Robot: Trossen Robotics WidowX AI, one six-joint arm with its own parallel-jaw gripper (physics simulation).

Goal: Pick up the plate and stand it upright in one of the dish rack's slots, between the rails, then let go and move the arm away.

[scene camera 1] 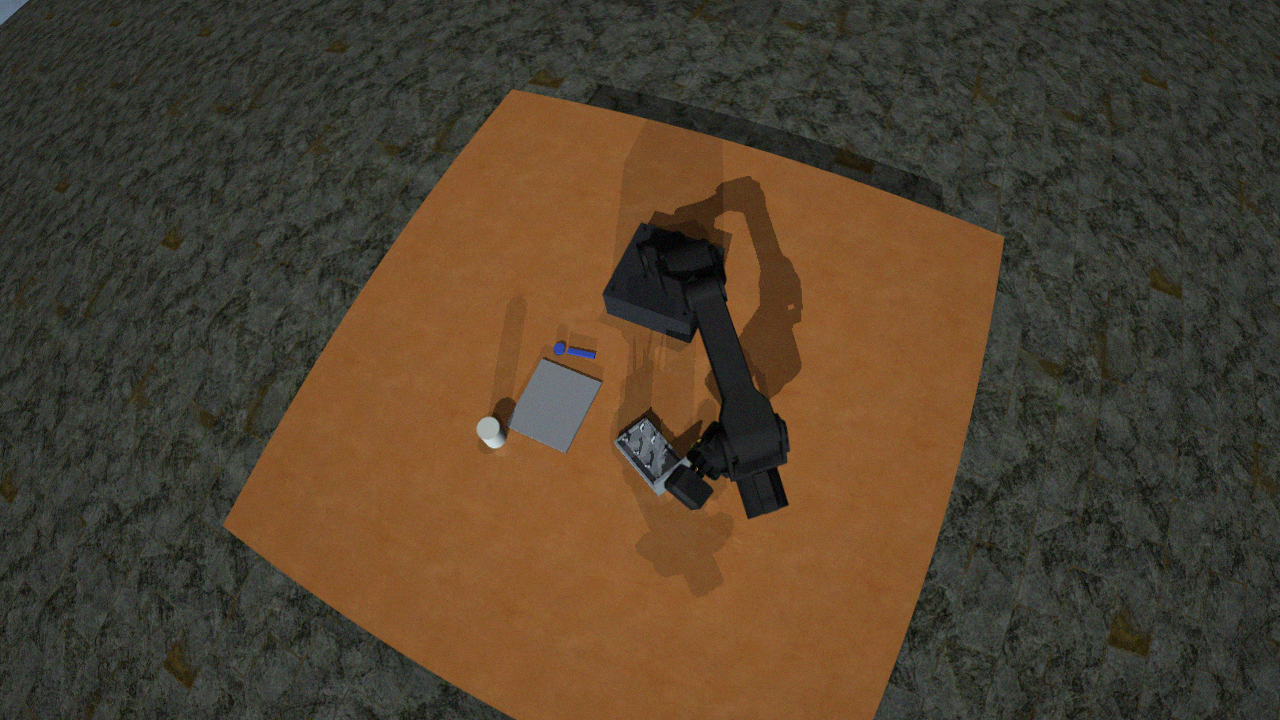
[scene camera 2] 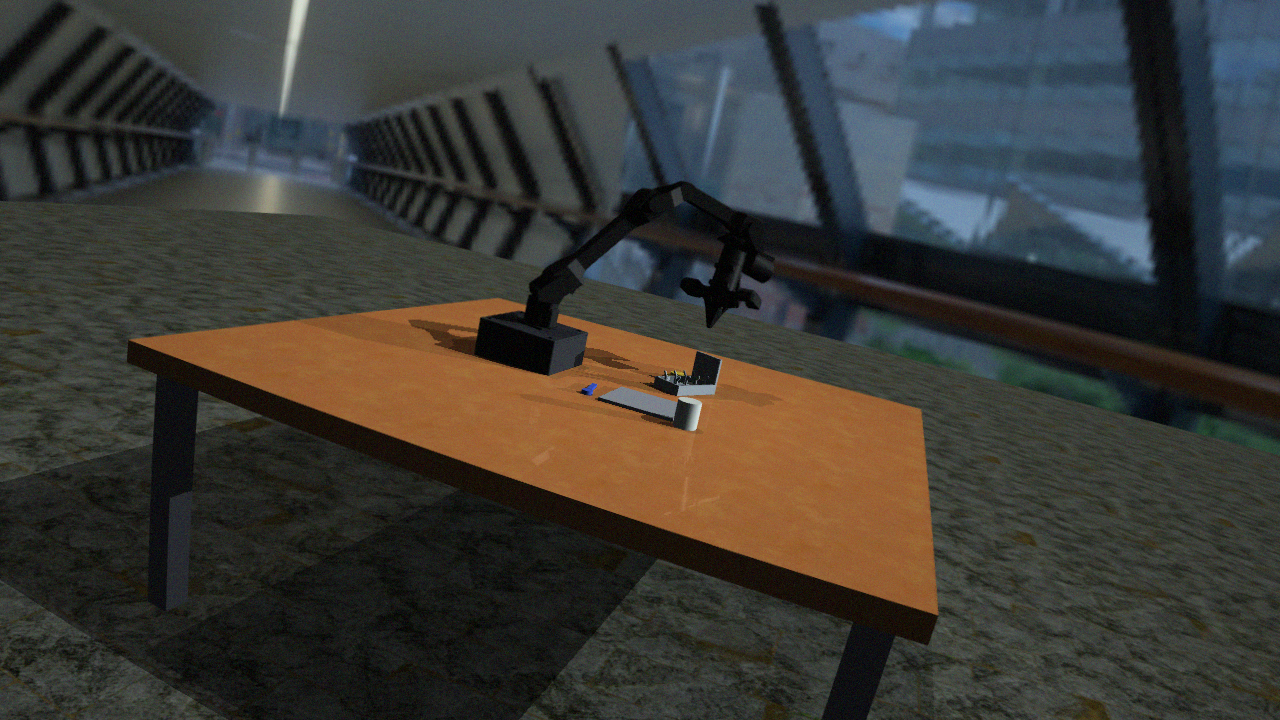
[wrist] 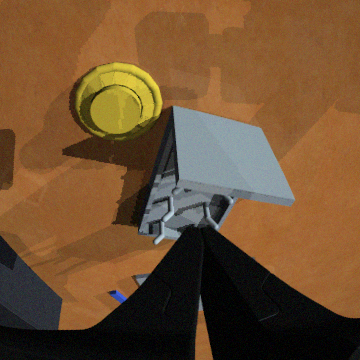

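Observation:
The yellow plate (wrist: 119,102) (scene camera 2: 674,373) lies flat on the table in the wrist view, beside the rack's panel end and outside the slots. The grey dish rack (scene camera 1: 643,454) (scene camera 2: 697,390) (wrist: 230,157) stands on the table, with its tall end panel upright and bent rails inside. In the wrist view, the panel hides part of the rails. My gripper (wrist: 197,239) (scene camera 2: 711,322) is shut with its fingertips together and nothing between them. It hangs well above the table and the rack. In scene camera 1, the arm hides most of the plate and the fingertips.
A flat grey board (scene camera 1: 554,404) (scene camera 2: 637,402) lies beside the rack. A white cup (scene camera 1: 490,432) (scene camera 2: 687,414) stands at the board's edge. A blue spoon-like piece (scene camera 1: 581,352) (scene camera 2: 588,389) (wrist: 119,296) lies near it. The arm's dark base block (scene camera 1: 648,291) (scene camera 2: 528,342) stands behind.

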